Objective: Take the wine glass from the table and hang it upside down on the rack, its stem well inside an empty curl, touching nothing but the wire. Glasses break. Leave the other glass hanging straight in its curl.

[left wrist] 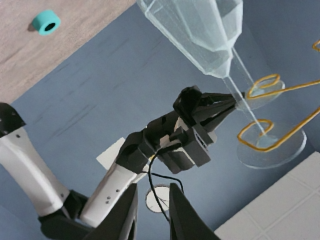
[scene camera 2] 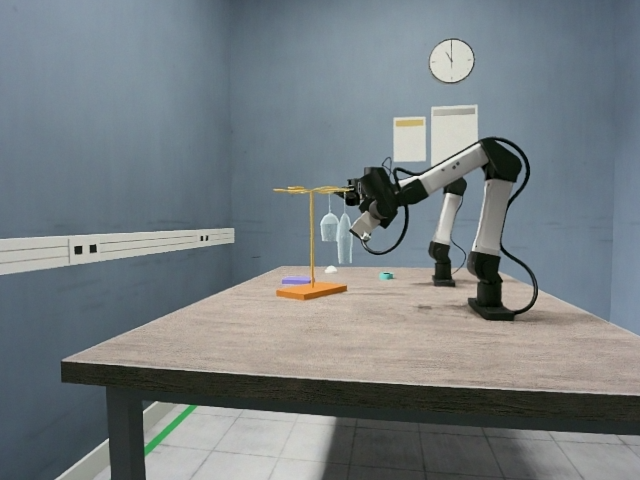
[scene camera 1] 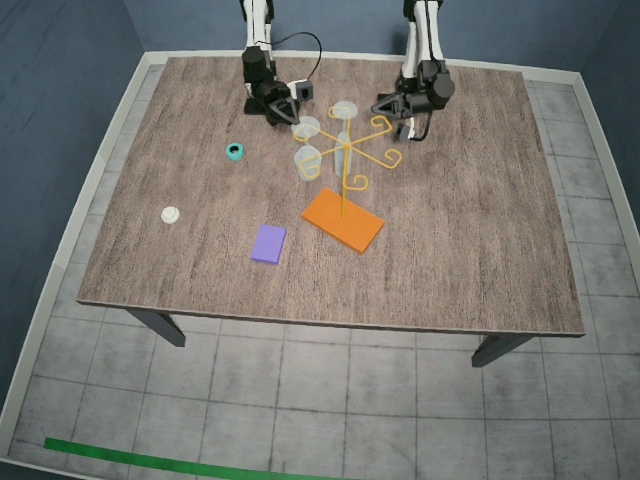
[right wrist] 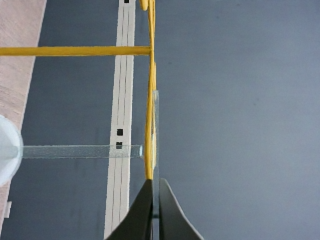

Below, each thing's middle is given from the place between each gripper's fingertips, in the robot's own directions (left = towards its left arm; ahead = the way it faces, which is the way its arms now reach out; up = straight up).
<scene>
Right now my left hand [scene camera 2: 371, 212] is 200 mm short of the yellow wire rack [scene camera 1: 356, 228], 90 mm to the left of it and 90 mm above it.
My right hand [scene camera 1: 298, 124] is 17 cm above the yellow wire rack, 12 cm to the right of it and 7 cm short of it.
</scene>
